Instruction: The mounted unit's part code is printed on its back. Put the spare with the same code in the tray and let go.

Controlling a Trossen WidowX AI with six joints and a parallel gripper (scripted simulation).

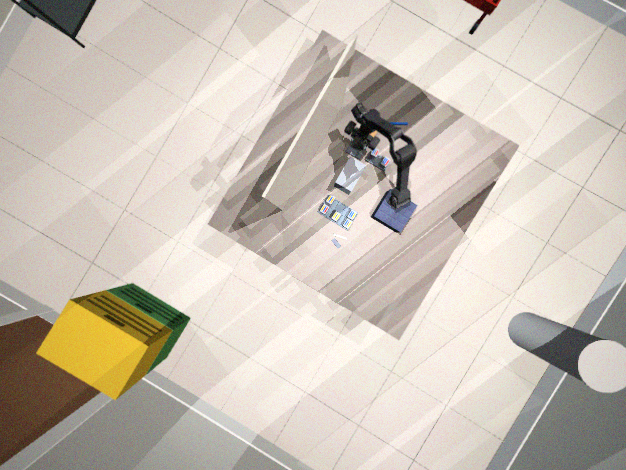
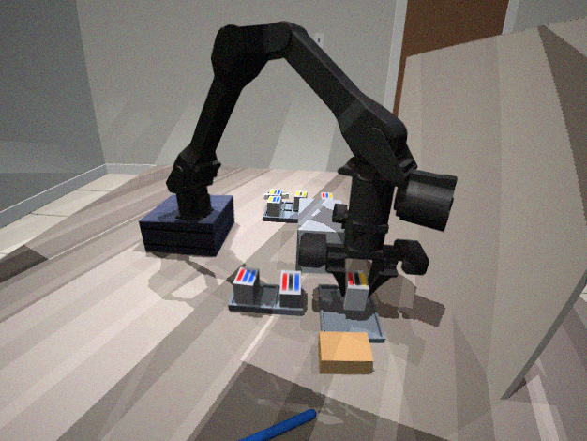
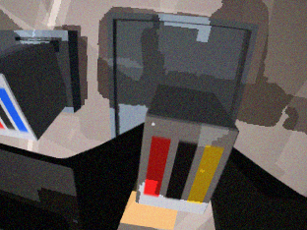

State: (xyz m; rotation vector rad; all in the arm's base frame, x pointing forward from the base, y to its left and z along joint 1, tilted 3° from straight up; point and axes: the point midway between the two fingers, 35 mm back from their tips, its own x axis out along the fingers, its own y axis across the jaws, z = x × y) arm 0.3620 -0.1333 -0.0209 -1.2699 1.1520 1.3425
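Now: the grey tray 4 cm below my gripper tip. Also, from my gripper tip: beige wall panel (16 cm ahead, 22 cm to the left, 18 cm above); rack (15 cm behind, 3 cm below); blue pen (8 cm behind, 23 cm to the right, 4 cm below).
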